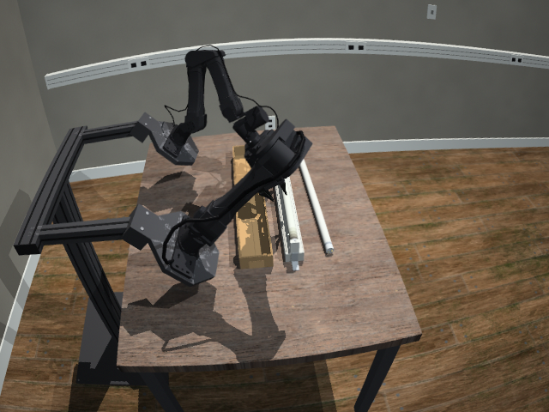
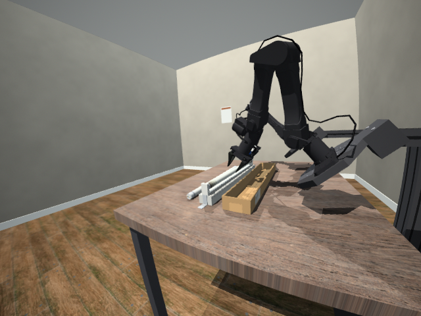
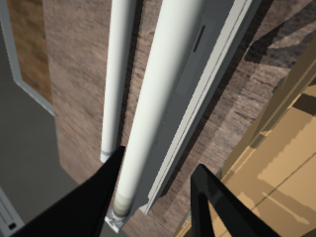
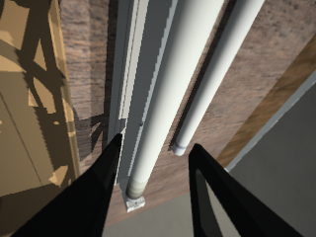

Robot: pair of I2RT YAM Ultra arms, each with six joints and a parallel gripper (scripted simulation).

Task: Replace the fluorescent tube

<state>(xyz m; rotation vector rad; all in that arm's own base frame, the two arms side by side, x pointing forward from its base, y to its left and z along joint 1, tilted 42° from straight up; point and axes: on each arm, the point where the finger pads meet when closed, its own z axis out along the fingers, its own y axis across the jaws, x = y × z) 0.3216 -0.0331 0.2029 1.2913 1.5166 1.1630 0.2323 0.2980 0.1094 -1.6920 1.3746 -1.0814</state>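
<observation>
Now: right hand 5 cm short of the old fluorescent tube, 11 cm to the right of it and 5 cm above it. From my right hand the other things lie so: light fixture 5 cm ahead, 11 cm to the left, 6 cm below; then carton 8 cm behind, 13 cm to the left, 9 cm below; then LED tube 15 cm ahead, 10 cm to the left, 10 cm below.
Right now the light fixture is 130 mm to the right of my left hand, 50 mm below it and 20 mm ahead of it. Round my left hand: old fluorescent tube (130 mm to the right, 40 mm below, 20 mm ahead); then carton (110 mm to the right, 100 mm behind, 80 mm below); then LED tube (140 mm to the right, 130 mm ahead, 100 mm below).
</observation>
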